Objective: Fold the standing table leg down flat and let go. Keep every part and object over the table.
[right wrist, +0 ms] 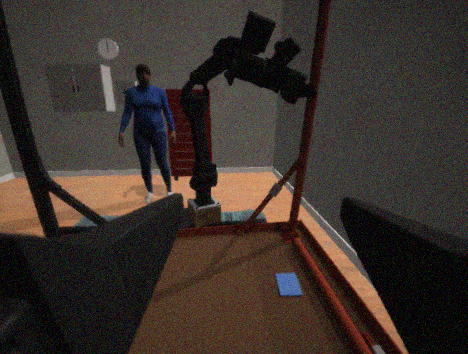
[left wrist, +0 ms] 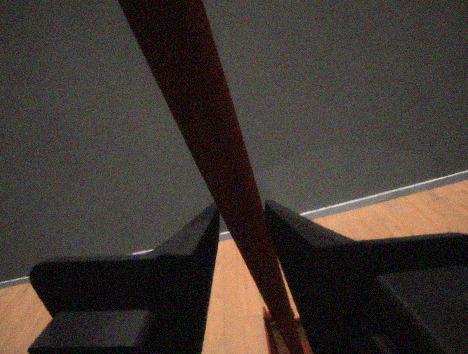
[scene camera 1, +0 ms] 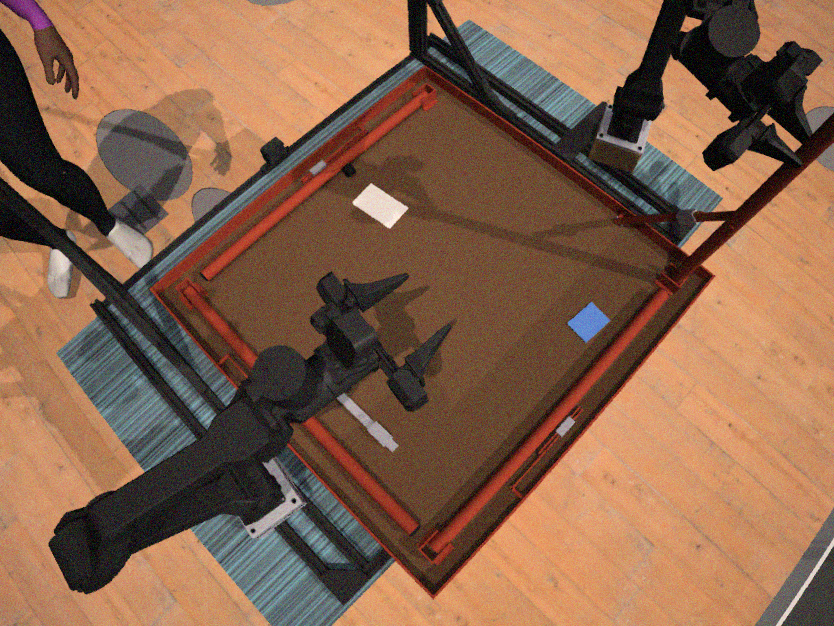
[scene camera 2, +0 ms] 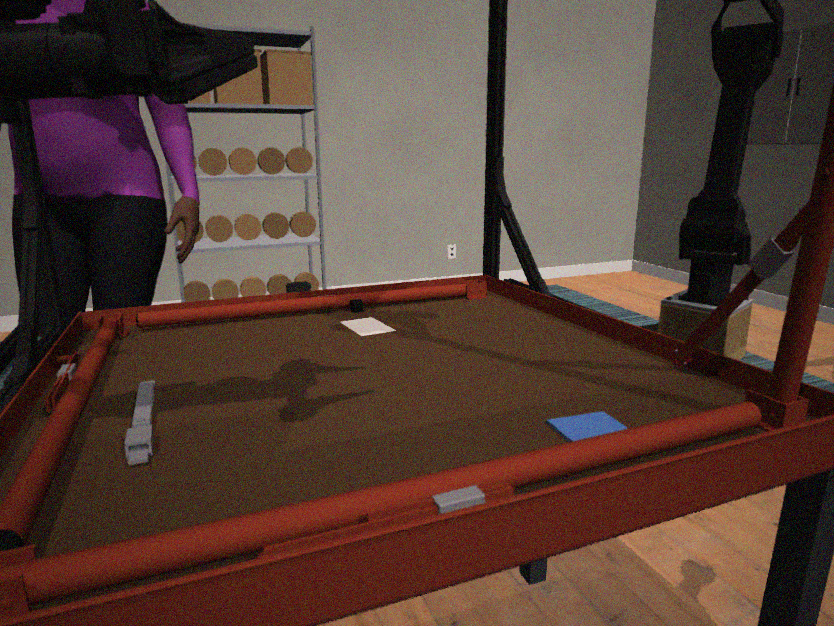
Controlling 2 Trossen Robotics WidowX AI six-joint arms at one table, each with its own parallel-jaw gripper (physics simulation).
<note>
In view: my left gripper (scene camera 1: 807, 157), my right gripper (scene camera 2: 255, 54), a blue square (scene camera 2: 572, 428), a grey bar (scene camera 2: 139, 442) and a white card (scene camera 1: 375, 202).
The blue square shows as well in scene camera 1 (scene camera 1: 590, 320). The grey bar shows as well in scene camera 1 (scene camera 1: 375, 429). My left gripper also shows in the right wrist view (right wrist: 314, 92) and in the left wrist view (left wrist: 241, 208). The left wrist view does not show the blue square: it is out of frame. The right wrist view misses the grey bar: it is out of frame.
</note>
